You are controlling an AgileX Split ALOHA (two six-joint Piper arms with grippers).
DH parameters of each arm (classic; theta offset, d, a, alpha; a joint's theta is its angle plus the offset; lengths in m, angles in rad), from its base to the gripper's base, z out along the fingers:
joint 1: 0 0.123 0 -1.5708
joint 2: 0.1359 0 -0.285 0
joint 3: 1.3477 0 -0.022 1.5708
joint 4: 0 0.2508 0 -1.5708
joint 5: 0 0 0.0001 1.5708
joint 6: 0 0.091 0 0
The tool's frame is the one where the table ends.
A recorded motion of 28 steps. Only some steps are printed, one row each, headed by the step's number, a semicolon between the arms.
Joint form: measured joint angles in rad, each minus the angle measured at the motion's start. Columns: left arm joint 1, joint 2, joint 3, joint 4, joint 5, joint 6; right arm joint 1, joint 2, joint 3, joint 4, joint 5, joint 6.
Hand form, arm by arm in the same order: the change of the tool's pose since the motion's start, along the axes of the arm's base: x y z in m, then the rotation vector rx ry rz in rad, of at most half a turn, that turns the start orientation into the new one. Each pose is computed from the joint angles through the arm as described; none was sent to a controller.
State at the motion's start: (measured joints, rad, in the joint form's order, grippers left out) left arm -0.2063 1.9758 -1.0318 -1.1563 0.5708 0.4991; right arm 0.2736 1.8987 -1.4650 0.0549 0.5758 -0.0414
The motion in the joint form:
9: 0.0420 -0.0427 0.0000 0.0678 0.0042 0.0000; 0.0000 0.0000 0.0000 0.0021 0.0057 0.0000
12: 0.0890 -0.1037 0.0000 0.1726 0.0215 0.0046; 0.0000 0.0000 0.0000 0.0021 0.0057 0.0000
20: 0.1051 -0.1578 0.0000 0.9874 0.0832 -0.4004; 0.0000 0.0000 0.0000 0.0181 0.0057 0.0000
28: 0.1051 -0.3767 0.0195 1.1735 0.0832 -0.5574; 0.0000 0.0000 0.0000 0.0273 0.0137 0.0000
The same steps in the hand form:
9: 0.0022 0.0162 0.0135 0.0344 -0.0480 -0.0108; -0.0004 0.0000 -0.0003 0.0005 0.0060 -0.0004
12: 0.0013 0.0349 0.0322 0.0910 -0.1114 -0.0523; -0.0004 0.0000 -0.0003 0.0005 0.0060 -0.0004
20: -0.0157 0.0755 0.0332 0.5593 -0.0289 -0.2619; -0.0006 0.0008 -0.0003 0.0150 0.0101 -0.0058
28: -0.0333 0.0876 0.0987 0.6682 -0.2011 -0.1636; -0.0013 0.0011 -0.0007 0.0213 0.0202 -0.0084

